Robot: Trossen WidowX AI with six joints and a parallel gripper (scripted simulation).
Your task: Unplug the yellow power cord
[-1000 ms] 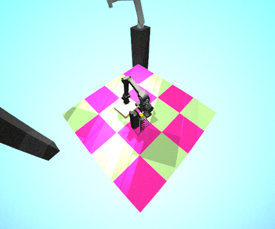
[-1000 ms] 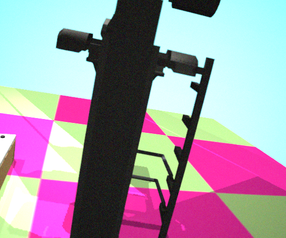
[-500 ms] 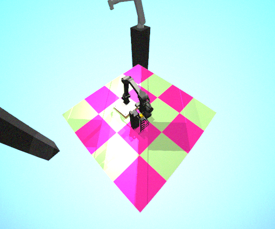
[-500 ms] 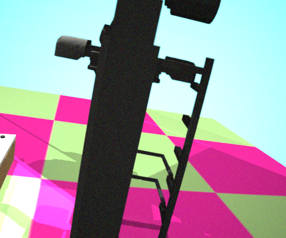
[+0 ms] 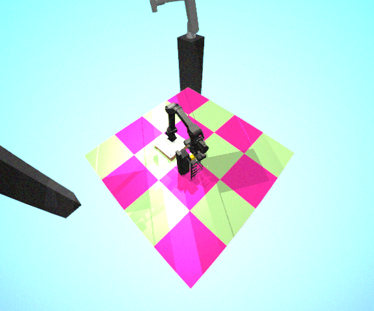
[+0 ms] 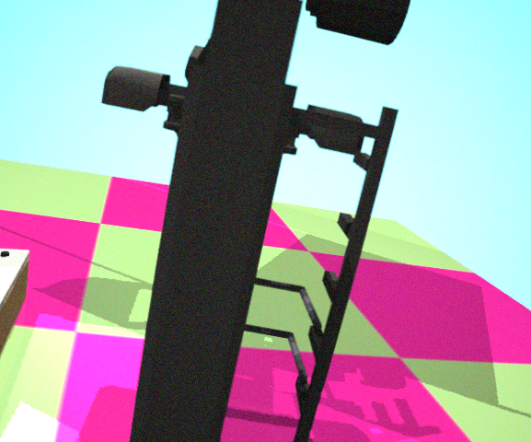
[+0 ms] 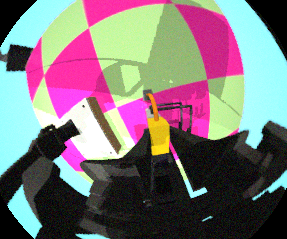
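My gripper tip is now 10 cm to the left of the black power strip, 2 cm past it and 1 cm above it. Also, from my gripper tip: yellow plug: 3 cm to the right.
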